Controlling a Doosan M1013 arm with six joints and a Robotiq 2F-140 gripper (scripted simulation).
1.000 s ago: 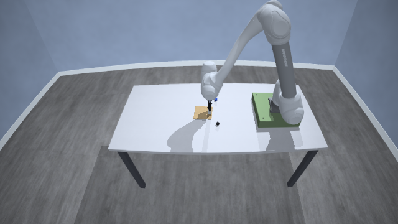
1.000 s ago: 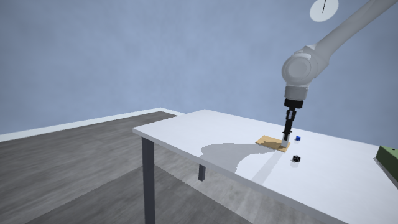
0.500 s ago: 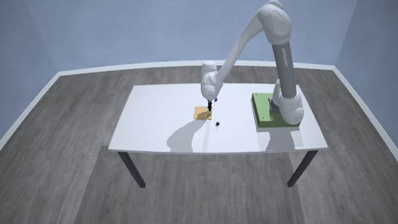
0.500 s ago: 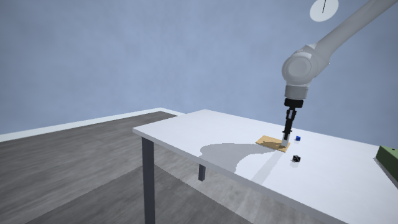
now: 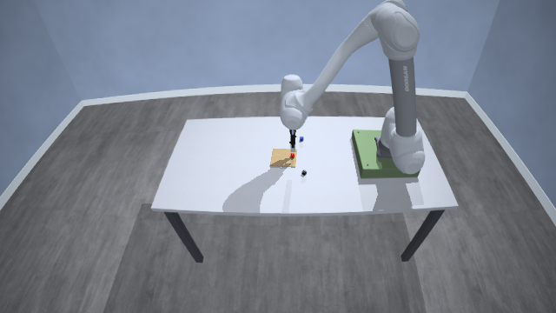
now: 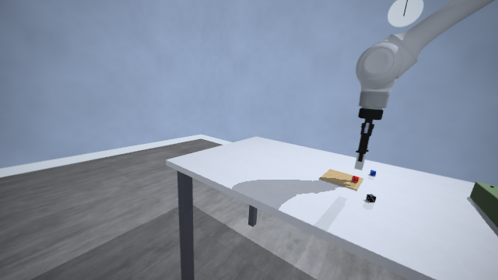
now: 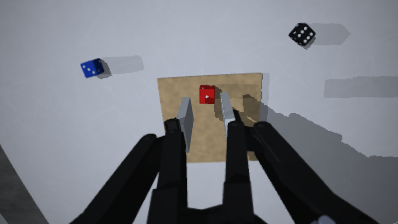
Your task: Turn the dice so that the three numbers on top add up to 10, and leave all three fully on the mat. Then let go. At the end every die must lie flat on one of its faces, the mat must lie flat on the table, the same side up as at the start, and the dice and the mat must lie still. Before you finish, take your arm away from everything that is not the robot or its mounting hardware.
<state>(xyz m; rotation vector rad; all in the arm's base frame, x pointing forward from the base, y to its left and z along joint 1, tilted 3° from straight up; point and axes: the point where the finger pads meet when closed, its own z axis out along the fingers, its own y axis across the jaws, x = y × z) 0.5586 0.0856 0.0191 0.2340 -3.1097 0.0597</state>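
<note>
Right now my hand is 8 cm past the black die, 11 cm to the right of it and 9 cm above it. Also, from my hand: blue die: 3 cm behind, 15 cm to the right, 9 cm below; then tan mat: 5 cm ahead, 1 cm to the left, 10 cm below; then red die: 8 cm below.
</note>
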